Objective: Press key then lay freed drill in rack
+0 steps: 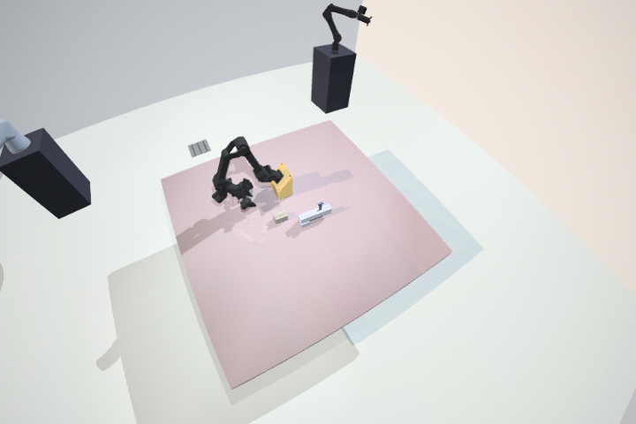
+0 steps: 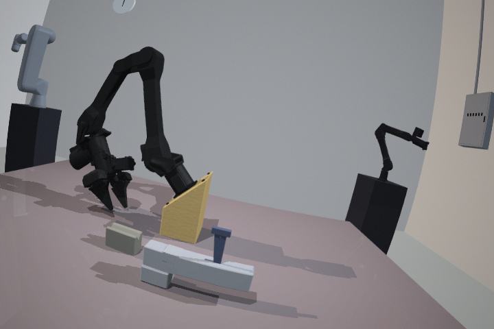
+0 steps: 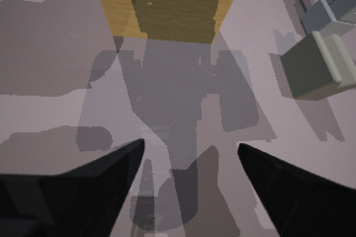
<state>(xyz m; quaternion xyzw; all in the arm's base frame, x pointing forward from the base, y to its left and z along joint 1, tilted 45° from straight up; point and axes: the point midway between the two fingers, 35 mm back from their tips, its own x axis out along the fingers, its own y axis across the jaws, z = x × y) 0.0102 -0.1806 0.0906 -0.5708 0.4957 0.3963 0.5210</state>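
The blue key lies 270 mm ahead of my gripper tip, 270 mm to the left of it and 80 mm above it. From my gripper tip the other things lie so: drill: 270 mm ahead, 220 mm to the left, 30 mm above; then rack: 180 mm ahead, 80 mm to the left.
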